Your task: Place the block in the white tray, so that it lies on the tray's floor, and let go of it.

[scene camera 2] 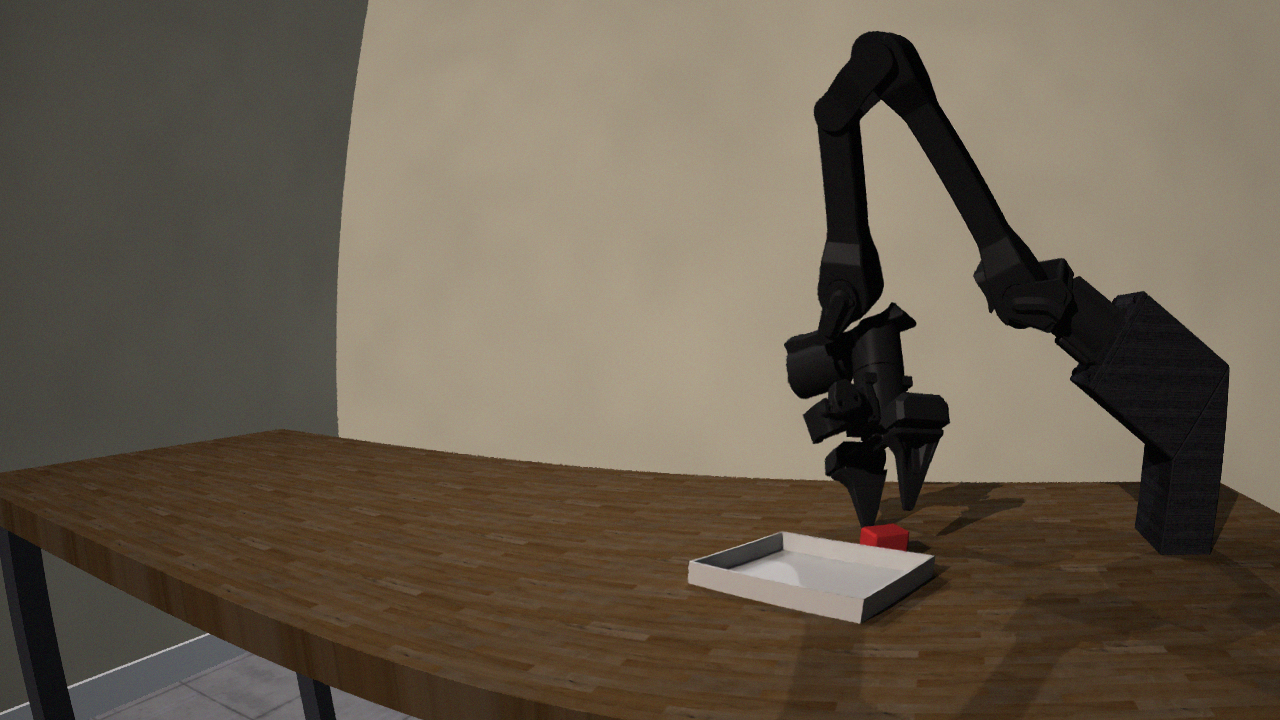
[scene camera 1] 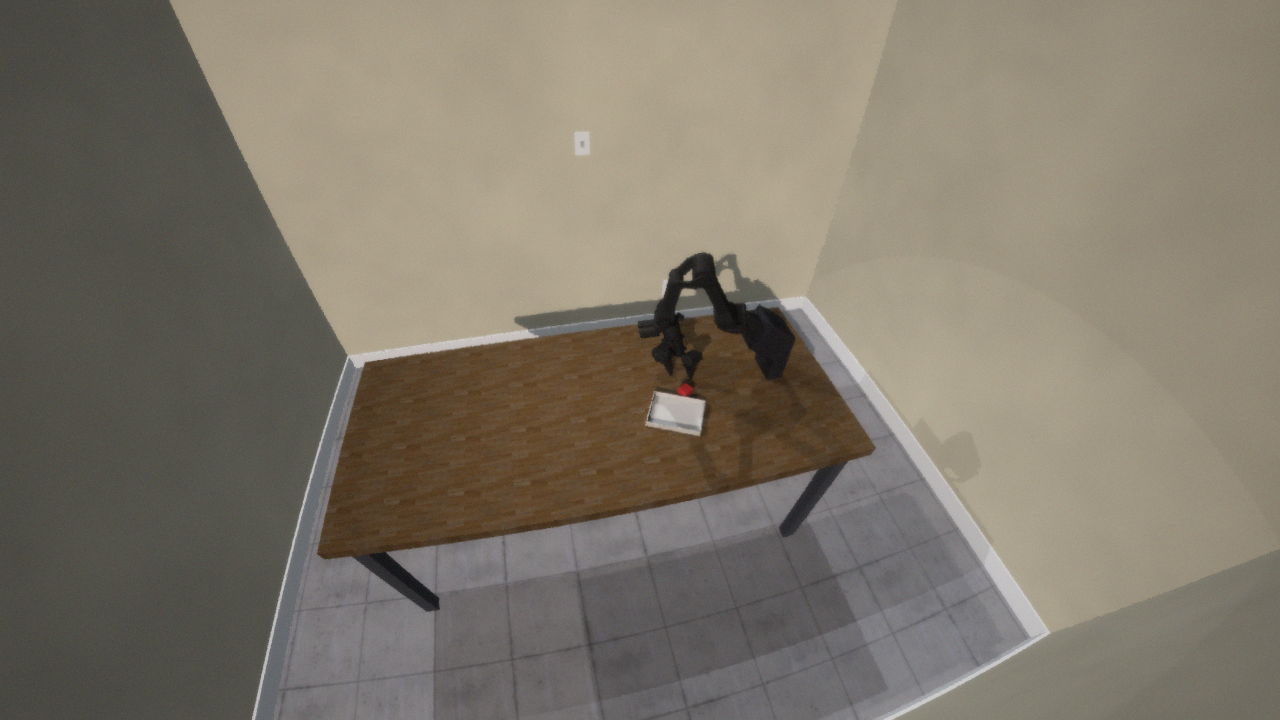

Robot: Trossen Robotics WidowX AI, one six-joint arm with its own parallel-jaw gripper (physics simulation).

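Pixels of known places: gripper, fingertip midpoint: (scene camera 2: 887,521) (scene camera 1: 680,377); arm's base, origin of the base link: (scene camera 2: 1104,337) (scene camera 1: 754,326).
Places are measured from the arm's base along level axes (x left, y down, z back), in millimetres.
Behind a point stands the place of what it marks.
Observation:
A red block (scene camera 1: 685,390) {y 180, x 57, z -239 mm} (scene camera 2: 885,537) {y 183, x 67, z -234 mm} is on the table, close behind the white tray, near its right end. In the scene camera 2 view the tray's back wall hides the block's lower part. The white tray (scene camera 1: 674,432) {y 202, x 185, z -316 mm} (scene camera 2: 776,597) {y 202, x 183, z -317 mm} stands upright on the table, and its floor shows no block on it. My gripper (scene camera 1: 679,377) {y 186, x -8, z -232 mm} (scene camera 2: 887,517) {y 186, x -8, z -232 mm} is open, with nothing between its fingers. It points down, with its fingertips a little above and behind the block.
The wooden table (scene camera 1: 483,438) {y 209, x 69, z -894 mm} (scene camera 2: 402,555) {y 209, x 180, z -652 mm} runs far to the left. The black arm's base (scene camera 1: 773,342) {y 27, x 59, z 47 mm} (scene camera 2: 1177,483) {y 137, x 61, z 78 mm} stands at the table's right end. A wall rises behind the table's back edge. Shadows of the arm fall to the right of the tray.

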